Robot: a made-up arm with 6 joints.
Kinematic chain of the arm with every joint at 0, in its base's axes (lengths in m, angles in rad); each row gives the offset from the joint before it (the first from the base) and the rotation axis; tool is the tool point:
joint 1: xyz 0 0 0.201 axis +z
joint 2: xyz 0 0 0 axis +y
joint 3: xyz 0 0 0.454 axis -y
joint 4: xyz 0 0 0 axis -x
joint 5: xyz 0.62 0 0 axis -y
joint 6: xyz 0 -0.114 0 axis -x
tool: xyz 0 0 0
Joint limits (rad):
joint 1: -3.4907..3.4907
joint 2: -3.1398..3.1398
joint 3: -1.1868..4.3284
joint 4: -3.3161..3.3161
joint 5: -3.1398..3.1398
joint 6: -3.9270..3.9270
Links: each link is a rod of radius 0.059 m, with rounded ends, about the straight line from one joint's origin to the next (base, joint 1, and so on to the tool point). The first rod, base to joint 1, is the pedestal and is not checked.
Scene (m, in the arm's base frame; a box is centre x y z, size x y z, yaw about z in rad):
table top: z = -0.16
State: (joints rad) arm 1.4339 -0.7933 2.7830 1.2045 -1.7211 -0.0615
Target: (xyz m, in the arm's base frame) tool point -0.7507 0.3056 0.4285
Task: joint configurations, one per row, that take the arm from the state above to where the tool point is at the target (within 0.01 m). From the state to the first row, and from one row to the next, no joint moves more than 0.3 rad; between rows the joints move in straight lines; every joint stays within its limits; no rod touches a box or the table.
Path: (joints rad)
1: 1.1716 -0.7471 2.7820 1.2411 -1.7211 -0.0615
2: 0.9093 -0.7009 2.7810 1.2777 -1.7211 -0.0615
3: 0.6471 -0.6547 2.7800 1.3143 -1.7211 -0.0615
4: 0.3848 -0.6085 2.7790 1.3509 -1.7211 -0.0615
5: 0.1225 -0.5624 2.7780 1.3875 -1.7211 -0.0615
6: -0.1398 -0.5162 2.7770 1.4241 -1.7211 -0.0615
7: -0.4021 -0.4700 2.7760 1.4606 -1.7211 -0.0615

